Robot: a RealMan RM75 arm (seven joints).
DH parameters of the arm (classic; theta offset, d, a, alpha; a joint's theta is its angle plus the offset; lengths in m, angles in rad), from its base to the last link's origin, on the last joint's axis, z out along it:
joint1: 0 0.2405 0 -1.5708
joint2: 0 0 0 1.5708
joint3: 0 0.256 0 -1.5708
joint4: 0 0 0 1.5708
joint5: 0 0.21 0 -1.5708
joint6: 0 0 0 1.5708
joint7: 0 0.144 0 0
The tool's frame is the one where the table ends.
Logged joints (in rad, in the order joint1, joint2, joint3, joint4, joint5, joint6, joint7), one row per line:
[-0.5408 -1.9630 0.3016 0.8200 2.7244 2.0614 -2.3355]
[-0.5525 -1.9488 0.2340 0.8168 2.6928 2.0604 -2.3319]
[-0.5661 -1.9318 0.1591 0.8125 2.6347 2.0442 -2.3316]
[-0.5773 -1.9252 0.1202 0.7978 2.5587 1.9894 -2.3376]
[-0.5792 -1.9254 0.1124 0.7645 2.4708 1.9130 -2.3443]
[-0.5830 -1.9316 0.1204 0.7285 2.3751 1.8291 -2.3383]
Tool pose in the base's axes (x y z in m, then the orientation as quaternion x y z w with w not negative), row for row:
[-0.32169 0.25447 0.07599 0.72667 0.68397 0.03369 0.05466]
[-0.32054 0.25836 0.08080 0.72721 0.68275 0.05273 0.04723]
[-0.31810 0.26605 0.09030 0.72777 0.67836 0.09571 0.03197]
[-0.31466 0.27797 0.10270 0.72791 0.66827 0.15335 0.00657]
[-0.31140 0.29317 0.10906 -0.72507 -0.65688 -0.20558 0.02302]
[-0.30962 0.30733 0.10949 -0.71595 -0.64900 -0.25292 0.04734]
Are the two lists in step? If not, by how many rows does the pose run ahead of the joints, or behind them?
The pose runs 1 row behind the joints: the pose in row i belongs to the joints in row i - 1.
